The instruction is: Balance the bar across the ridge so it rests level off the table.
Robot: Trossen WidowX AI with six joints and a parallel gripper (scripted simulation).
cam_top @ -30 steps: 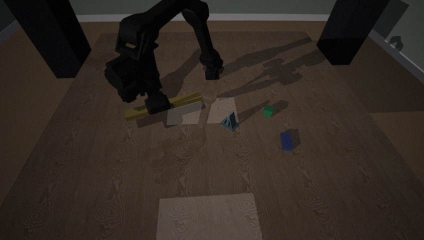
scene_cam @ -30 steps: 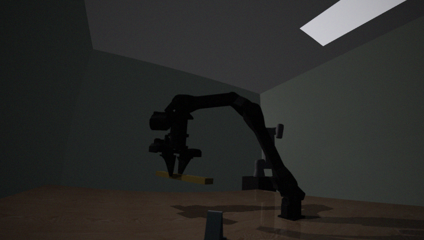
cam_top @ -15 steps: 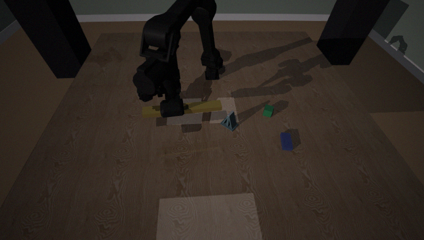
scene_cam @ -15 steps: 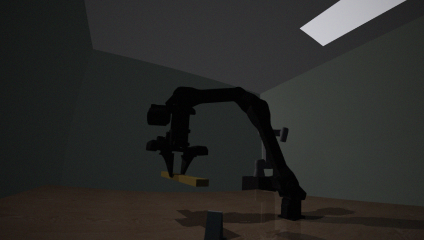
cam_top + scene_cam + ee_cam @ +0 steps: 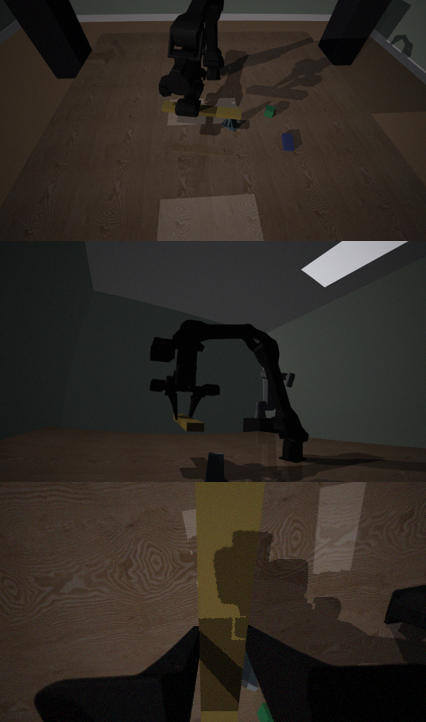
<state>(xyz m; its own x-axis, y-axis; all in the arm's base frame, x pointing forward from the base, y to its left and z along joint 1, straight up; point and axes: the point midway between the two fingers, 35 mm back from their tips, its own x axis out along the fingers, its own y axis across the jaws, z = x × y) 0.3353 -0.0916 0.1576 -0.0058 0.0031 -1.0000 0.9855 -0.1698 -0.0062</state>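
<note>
Right now the yellow bar is 3 cm to the left of my gripper tip. The rest, counted from my gripper tip: blue block 33 cm to the left, 11 cm below, 7 cm ahead; then green block 30 cm to the left, 11 cm below, 8 cm behind.
</note>
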